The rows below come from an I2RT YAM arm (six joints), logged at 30 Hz.
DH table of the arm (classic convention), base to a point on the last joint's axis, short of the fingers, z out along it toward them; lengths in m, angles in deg. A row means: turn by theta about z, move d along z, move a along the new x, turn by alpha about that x. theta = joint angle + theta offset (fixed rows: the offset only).
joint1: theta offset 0  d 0.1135  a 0.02  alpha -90
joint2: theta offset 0  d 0  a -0.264  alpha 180
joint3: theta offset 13.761  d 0  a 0.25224  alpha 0
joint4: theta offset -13.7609  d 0  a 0.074  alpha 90
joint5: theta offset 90  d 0  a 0  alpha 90
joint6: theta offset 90  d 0.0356  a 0  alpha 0
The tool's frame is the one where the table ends.
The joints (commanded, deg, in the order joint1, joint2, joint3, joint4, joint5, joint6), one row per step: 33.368 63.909 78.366 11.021 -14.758 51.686; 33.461 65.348 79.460 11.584 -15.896 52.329; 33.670 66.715 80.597 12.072 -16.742 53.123; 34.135 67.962 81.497 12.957 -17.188 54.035; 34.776 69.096 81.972 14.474 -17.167 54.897; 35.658 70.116 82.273 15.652 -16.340 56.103; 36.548 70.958 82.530 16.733 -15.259 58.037; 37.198 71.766 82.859 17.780 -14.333 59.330; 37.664 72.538 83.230 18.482 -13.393 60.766; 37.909 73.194 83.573 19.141 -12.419 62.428
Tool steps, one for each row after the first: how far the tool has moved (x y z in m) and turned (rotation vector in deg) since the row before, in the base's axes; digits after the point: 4 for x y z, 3 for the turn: 0.0047 0.0044 0.0018 0.083 -0.003 1.387; 0.0041 0.0044 0.0020 0.284 0.146 1.302; 0.0033 0.0048 0.0017 0.638 0.101 1.251; 0.0029 0.0053 0.0008 0.955 -0.077 0.995; 0.0025 0.0058 -0.0004 1.213 0.720 0.684; 0.0016 0.0052 -0.0001 1.720 1.292 0.811; 0.0017 0.0043 0.0003 1.375 0.734 0.435; 0.0021 0.0036 0.0001 1.304 1.052 0.320; 0.0022 0.0024 0.0003 1.478 1.178 0.190
